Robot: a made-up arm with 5 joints.
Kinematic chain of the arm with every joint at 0, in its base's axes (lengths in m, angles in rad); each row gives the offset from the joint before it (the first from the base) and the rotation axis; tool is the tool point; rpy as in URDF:
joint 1: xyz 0.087 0 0.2 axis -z
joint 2: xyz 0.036 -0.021 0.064 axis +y
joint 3: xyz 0.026 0 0.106 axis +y
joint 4: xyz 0.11 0 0.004 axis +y
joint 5: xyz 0.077 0.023 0 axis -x
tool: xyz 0 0 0 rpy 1.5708 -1.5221 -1.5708
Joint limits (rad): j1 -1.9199..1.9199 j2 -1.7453..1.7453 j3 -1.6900..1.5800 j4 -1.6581..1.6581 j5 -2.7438..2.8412
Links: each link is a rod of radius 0.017 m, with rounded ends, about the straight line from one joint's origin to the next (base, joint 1, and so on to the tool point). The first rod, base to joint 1, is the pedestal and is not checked.
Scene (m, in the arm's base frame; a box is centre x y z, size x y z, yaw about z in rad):
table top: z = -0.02
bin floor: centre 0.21 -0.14 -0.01 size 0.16 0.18 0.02 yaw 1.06
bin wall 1: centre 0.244 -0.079 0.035 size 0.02 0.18 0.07 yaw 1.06
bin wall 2: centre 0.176 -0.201 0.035 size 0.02 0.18 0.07 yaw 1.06
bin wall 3: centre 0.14 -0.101 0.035 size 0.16 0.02 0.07 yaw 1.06
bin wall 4: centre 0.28 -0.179 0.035 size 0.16 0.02 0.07 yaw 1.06
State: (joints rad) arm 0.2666 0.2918 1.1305 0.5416 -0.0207
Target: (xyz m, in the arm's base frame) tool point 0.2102 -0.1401 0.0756
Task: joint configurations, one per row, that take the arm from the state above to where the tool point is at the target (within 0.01 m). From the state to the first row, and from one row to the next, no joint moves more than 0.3 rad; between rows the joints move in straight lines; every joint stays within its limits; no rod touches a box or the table.
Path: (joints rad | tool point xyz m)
1: 0.4150 0.5653 0.8418 0.4102 -0.0207 | 0.1956 -0.0457 0.1570
2: 0.5634 0.8389 0.5530 0.2787 -0.0207 | 0.2133 -0.0774 0.1313
3: 0.7118 1.1124 0.2643 0.1473 -0.0207 | 0.2180 -0.1104 0.1035
4: 0.8602 1.3859 -0.0245 0.0159 -0.0207 | 0.2102 -0.1401 0.0756

